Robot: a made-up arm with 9 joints. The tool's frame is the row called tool.
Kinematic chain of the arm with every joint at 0, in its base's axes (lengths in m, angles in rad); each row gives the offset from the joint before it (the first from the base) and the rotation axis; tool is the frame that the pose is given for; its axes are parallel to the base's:
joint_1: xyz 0 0 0.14 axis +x
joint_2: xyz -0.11 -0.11 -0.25 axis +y
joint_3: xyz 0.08 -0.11 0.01 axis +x
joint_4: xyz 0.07 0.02 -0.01 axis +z
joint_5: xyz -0.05 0 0.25 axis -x
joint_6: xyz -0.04 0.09 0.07 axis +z
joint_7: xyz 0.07 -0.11 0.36 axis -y
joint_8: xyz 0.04 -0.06 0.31 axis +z
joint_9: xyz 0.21 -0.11 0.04 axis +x
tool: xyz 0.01 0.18 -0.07
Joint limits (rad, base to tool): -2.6..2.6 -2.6..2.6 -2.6..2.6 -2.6..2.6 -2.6..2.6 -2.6..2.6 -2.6..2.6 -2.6..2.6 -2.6..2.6
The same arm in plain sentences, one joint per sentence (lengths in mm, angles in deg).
The arm has nine revolute joints in a row. What follows holds with every joint at zero, and every direction is one of the base frame's.
Joint 1 is mounted 140 mm along +z from the base frame's origin and rotates about +x, from -148.97 to 148.97 deg.
Joint 2 is mounted 110 mm along -x and 110 mm along -y and 250 mm along -z from joint 1 and rotates about +y, from -148.97 to 148.97 deg.
Joint 3 is mounted 80 mm along +x and 110 mm along -y and 10 mm along +z from joint 2 and rotates about +x, from -148.97 to 148.97 deg.
Joint 4 is mounted 70 mm along +x and 20 mm along +y and 10 mm along -z from joint 3 and rotates about +z, from -148.97 to 148.97 deg.
Joint 5 is mounted 50 mm along -x and 250 mm along +z from joint 4 and rotates about -x, from -148.97 to 148.97 deg.
Joint 6 is mounted 40 mm along -x and 90 mm along +y and 70 mm along +z from joint 5 and rotates about +z, from -148.97 to 148.97 deg.
Joint 7 is mounted 70 mm along +x and 110 mm along -y and 360 mm along +z from joint 6 and rotates about -y, from -148.97 to 148.97 deg.
Joint 8 is mounted 40 mm along +x and 60 mm along -y and 310 mm along +z from joint 7 and rotates about +z, from -148.97 to 148.97 deg.
Joint 9 is mounted 210 mm along +x and 110 mm along -y and 40 mm along +z from joint 8 and rotates about +x, from -148.97 to 148.97 deg.
The tool frame, which is the frame that the pose is given for, is mounted 10 mm along +x and 180 mm along +y and 70 mm along -z from joint 9; its axes are parallel to the base frame's.

